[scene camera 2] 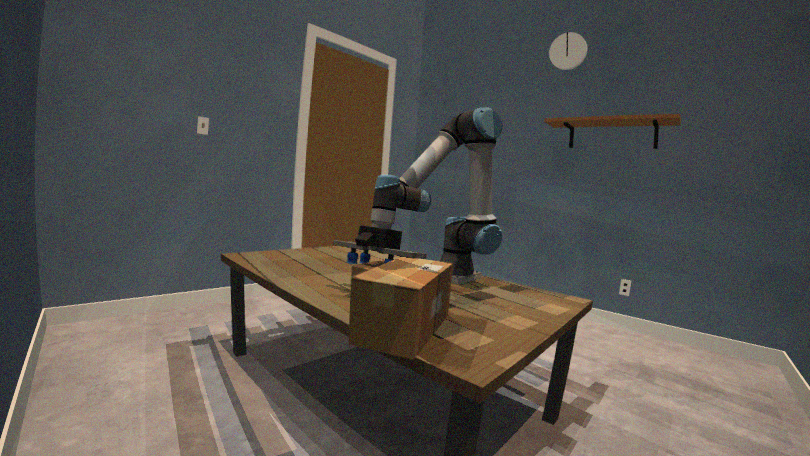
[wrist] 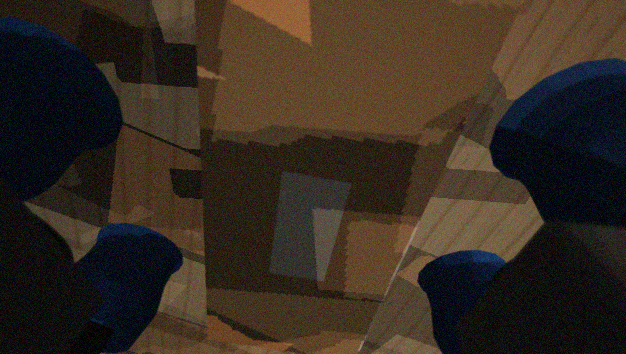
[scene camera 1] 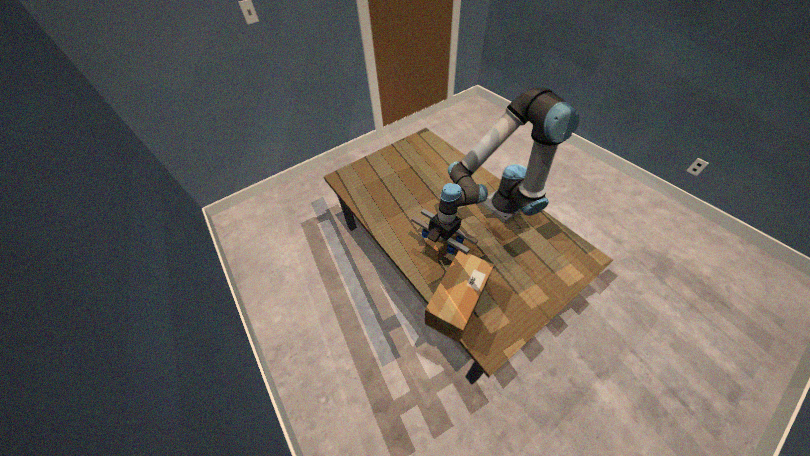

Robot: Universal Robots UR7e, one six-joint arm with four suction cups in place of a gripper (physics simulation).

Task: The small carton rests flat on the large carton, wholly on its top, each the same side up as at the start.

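Places are measured from the arm's base along level axes (x ahead, y left, z up), in metres.
Where they show: hand, its tool point: (scene camera 2: 376, 266) (wrist: 302, 205) (scene camera 1: 442, 238); arm's base, origin of its link: (scene camera 2: 455, 271) (scene camera 1: 506, 202).
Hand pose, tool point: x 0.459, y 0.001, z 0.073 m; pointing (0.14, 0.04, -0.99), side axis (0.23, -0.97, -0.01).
Things, the pixels of their top centre, and the offset from my tool point. Level surfaces: height alone.
- small carton, centre of its top: (wrist: 306, 232) (scene camera 2: 376, 264) (scene camera 1: 442, 236) 0.007 m back, 0.004 m right, 0.005 m up
- wooden table, height of its surface: 0.097 m down
- large carton, centre of its top: (scene camera 2: 409, 269) (scene camera 1: 461, 286) 0.120 m ahead, 0.243 m left, 0.055 m up
The small carton (scene camera 1: 435, 251) (wrist: 244, 220) stands on the wooden table (scene camera 1: 385, 170) (scene camera 2: 509, 328). It is brown with a grey label on top. My gripper (scene camera 1: 445, 237) (scene camera 2: 369, 256) (wrist: 306, 175) hangs right over it, the four blue suction cups spread around its top, and holds nothing. I cannot tell whether a cup touches it. The large carton (scene camera 1: 457, 291) (scene camera 2: 396, 306) lies just beyond the small one. It has a white label on top and juts over the table's near edge. In the scene camera 2 view it hides the small carton.
The arm's base (scene camera 1: 513, 199) (scene camera 2: 471, 238) is mounted on the table behind the cartons. A door (scene camera 2: 339, 147), a wall shelf (scene camera 2: 611, 120) and a clock (scene camera 2: 567, 51) are on the walls, far from the table.
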